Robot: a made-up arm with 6 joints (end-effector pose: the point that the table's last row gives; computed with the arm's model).
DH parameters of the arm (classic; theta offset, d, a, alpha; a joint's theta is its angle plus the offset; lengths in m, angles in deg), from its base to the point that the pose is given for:
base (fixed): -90 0.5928 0.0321 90
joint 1: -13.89 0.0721 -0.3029 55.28
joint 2: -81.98 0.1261 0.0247 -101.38
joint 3: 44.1 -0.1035 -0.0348 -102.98
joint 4: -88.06 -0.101 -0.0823 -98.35
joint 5: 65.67 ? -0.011 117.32
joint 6: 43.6 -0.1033 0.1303 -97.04
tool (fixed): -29.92 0.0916 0 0
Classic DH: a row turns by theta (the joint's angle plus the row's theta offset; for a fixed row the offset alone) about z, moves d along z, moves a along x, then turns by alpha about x.
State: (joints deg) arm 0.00 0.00 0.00 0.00 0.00 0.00
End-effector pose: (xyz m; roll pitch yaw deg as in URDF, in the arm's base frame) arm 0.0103 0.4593 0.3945 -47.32 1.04 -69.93
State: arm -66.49 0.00 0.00 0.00 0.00 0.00
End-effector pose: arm 0.0103 0.3457 0.9643 -7.93 60.27 -46.21
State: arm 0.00 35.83 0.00 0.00 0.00 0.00
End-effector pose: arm 0.0331 0.3009 0.3391 -56.55 -18.31 -97.45
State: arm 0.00 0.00 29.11 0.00 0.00 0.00
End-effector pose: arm 0.0692 0.4593 0.4795 -19.79 -8.69 -71.81
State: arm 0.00 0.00 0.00 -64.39 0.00 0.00
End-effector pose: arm 0.0178 0.2738 0.4389 -35.34 12.34 -131.01
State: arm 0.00 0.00 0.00 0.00 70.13 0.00
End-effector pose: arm 0.0102 0.4844 0.4283 -2.40 62.79 -41.35
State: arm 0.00 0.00 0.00 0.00 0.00 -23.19
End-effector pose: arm -0.0120 0.4327 0.3409 -60.99 15.08 -84.52
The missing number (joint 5, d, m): -0.0371
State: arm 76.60 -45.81 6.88 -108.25 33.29 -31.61
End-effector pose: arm 0.0150 -0.0915 0.1592 -2.12 39.22 -97.40
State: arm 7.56 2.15 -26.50 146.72 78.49 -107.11
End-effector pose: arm -0.2555 0.1347 0.5735 103.98 6.22 -54.79
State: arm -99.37 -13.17 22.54 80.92 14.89 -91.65
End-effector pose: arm -0.1725 0.2602 1.0315 10.88 53.81 40.80
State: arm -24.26 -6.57 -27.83 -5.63 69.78 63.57
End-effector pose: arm -0.0478 0.4013 0.7371 10.14 44.73 -58.27
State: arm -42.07 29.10 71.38 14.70 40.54 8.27
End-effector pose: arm 0.1081 0.3464 0.8530 24.26 7.24 -63.98
